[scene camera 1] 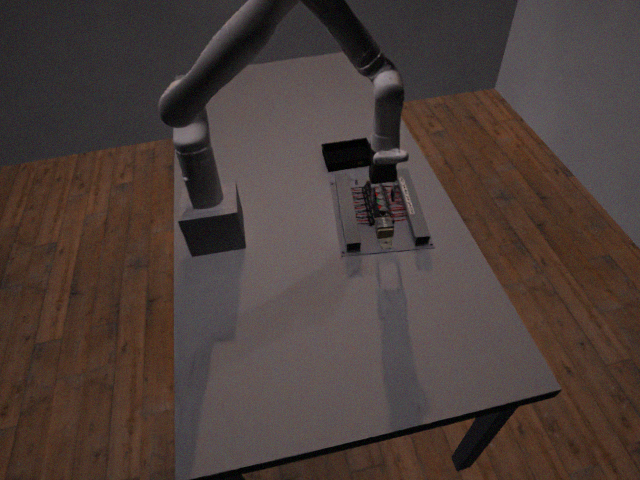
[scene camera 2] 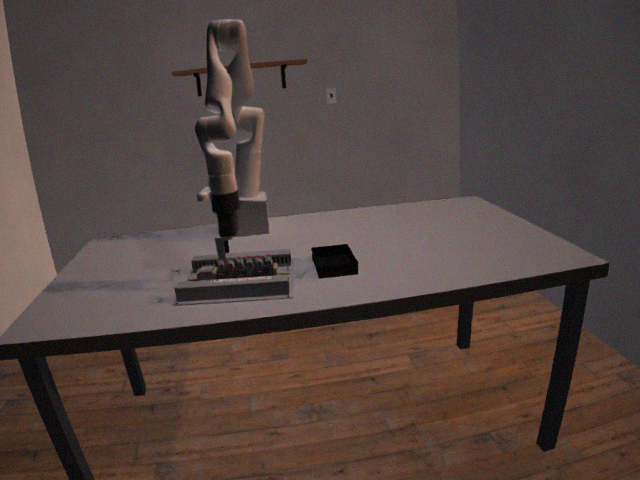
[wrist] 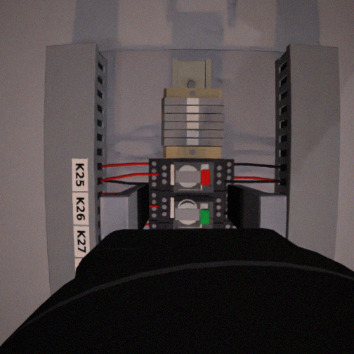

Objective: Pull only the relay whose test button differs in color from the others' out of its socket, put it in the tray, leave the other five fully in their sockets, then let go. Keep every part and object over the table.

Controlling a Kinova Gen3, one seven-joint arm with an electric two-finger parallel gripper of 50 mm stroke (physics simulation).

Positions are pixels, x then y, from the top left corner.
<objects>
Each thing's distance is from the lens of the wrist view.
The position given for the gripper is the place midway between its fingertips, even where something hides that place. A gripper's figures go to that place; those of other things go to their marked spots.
gripper (wrist: 187,201): 17 cm
grey board (wrist: 135,78): 26 cm
</objects>
